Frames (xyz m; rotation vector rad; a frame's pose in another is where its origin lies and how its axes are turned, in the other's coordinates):
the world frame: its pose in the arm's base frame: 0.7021 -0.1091 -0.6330 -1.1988 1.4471 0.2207
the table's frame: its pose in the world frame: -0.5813 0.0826 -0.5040 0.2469 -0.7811 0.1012
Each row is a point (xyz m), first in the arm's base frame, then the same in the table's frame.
Working: the arm's base frame: its pose in the table's frame: -0.1371 0.1976 0.0198 0.7094 -0.8129 -0.5012

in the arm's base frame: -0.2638 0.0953 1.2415
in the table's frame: -1.2646 -0.0311 0.5643
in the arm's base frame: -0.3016 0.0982 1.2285
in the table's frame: -1.2764 0.0001 0.5421
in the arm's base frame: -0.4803 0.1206 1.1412
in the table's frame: -1.3106 0.1632 0.4312
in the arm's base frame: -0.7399 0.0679 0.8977
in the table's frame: -1.2794 0.3868 0.1511
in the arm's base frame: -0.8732 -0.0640 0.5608
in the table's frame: -1.1098 0.5109 -0.1722
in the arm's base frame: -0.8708 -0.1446 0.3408
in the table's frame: -0.9450 0.5378 -0.3366
